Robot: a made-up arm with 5 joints.
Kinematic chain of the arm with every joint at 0, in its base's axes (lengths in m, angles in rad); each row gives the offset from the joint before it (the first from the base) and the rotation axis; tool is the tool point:
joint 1: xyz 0 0 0.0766 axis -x
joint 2: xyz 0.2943 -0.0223 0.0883 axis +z
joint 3: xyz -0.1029 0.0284 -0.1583 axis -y
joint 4: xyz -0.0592 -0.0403 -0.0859 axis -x
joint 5: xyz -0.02 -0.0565 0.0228 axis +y
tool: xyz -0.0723 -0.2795 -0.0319
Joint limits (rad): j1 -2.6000..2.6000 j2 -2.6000..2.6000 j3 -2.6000..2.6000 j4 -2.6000..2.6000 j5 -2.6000..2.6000
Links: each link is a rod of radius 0.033 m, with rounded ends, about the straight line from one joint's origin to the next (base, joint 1, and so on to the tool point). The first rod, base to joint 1, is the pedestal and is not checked.
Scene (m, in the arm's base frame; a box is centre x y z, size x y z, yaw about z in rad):
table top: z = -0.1
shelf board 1: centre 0.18 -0.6 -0 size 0.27 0.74 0.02 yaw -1.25
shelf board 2: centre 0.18 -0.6 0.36 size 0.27 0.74 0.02 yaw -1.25
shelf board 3: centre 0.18 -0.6 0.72 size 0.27 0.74 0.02 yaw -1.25
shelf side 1: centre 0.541 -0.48 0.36 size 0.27 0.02 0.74 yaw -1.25
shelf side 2: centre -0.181 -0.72 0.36 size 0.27 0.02 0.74 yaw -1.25
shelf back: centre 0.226 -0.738 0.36 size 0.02 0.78 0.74 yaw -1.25
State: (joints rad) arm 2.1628 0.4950 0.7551 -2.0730 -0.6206
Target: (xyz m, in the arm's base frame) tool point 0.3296 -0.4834 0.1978
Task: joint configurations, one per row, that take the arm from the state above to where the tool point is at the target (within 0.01 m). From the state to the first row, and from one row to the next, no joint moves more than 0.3 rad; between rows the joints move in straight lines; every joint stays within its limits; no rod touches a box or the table.
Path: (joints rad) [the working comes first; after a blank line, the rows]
Joints at the target: 1.7393 0.5624 0.5988 -1.4209 -0.3156
Straight joint move there: clear.

1: 2.0216 0.5175 0.7030 -1.8556 -0.5189
2: 1.8805 0.5400 0.6509 -1.6383 -0.4173
3: 1.7393 0.5624 0.5988 -1.4209 -0.3156

